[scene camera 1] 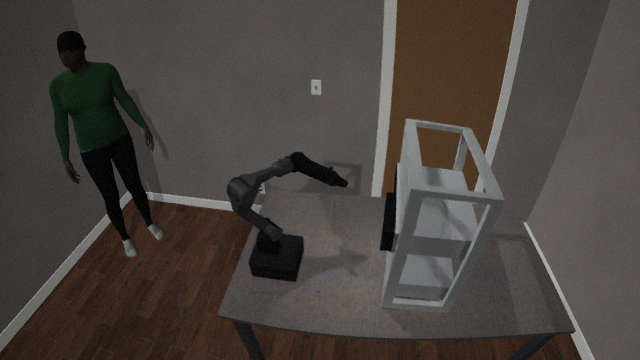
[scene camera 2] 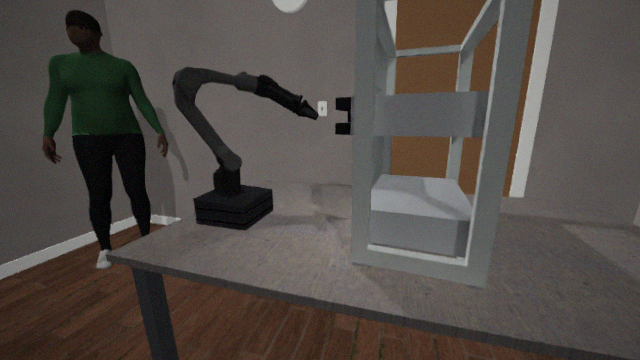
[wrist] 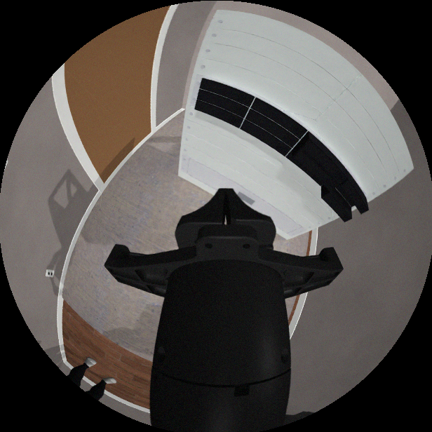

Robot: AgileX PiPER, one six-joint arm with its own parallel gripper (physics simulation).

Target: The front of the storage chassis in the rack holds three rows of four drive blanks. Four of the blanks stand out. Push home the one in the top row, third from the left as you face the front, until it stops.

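Note:
My gripper (scene camera 1: 345,183) (scene camera 2: 315,116) (wrist: 225,197) is shut and empty, in front of the rack and apart from the blanks. The rack (scene camera 1: 411,220) (scene camera 2: 364,200) stands on the table. The black drive blanks sit across its pale front. The top-row third blank (scene camera 1: 390,206) (wrist: 322,151) appears to stand out, beside a protruding fourth one at the right end. In the wrist view, the two left columns look flush. A lower blank (scene camera 2: 343,129) (wrist: 340,206) at the right end also stands out. Borders between the protruding blanks are too dark to tell; in scene camera 2 the near ones hide the third.
The table (scene camera 1: 320,305) (scene camera 2: 300,270) bears the arm's black base (scene camera 1: 276,257) (scene camera 2: 233,206) and the rack. A grey unit (scene camera 1: 425,270) (scene camera 2: 420,230) sits low in the rack. A person in green (scene camera 1: 95,107) (scene camera 2: 95,95) stands left beyond the table. A brown door (scene camera 1: 450,60) is behind the rack.

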